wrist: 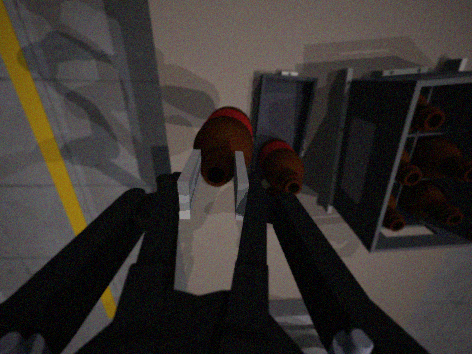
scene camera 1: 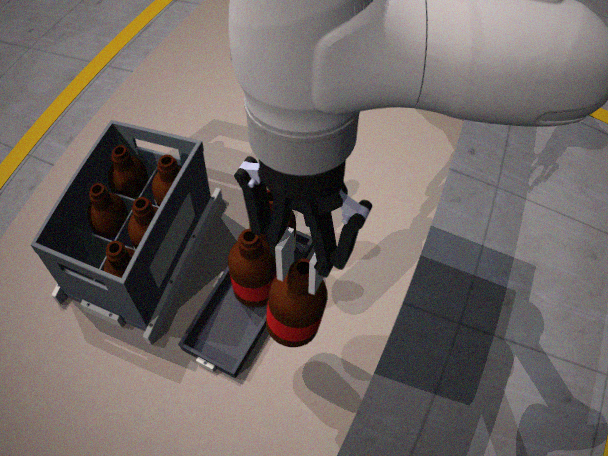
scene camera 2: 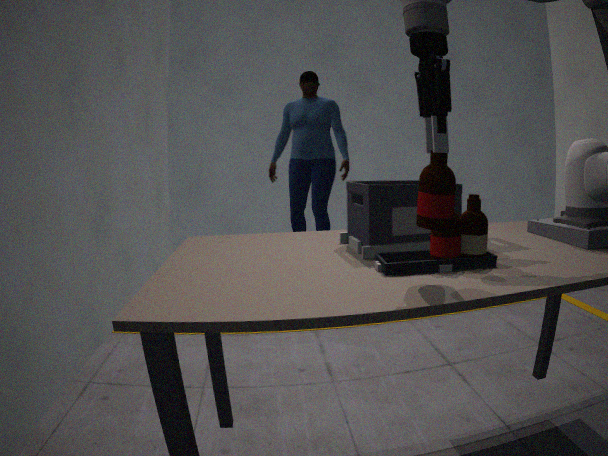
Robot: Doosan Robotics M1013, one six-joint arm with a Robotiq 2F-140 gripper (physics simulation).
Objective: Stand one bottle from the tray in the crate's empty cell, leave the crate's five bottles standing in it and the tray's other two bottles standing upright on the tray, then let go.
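My gripper is shut on the neck of a red-labelled brown bottle. It hangs about upright in the air, beside the tray on the side away from the crate. Another red-labelled bottle and a cream-labelled bottle stand upright on the tray; the gripper mostly hides the latter in scene camera 1. The grey crate holds several standing bottles; its empty cell is at the near left corner in scene camera 1.
A grey upright panel stands between crate and tray. Small pale blocks sit at the crate's foot. The table edge runs along the near side in scene camera 2. A person stands behind the table.
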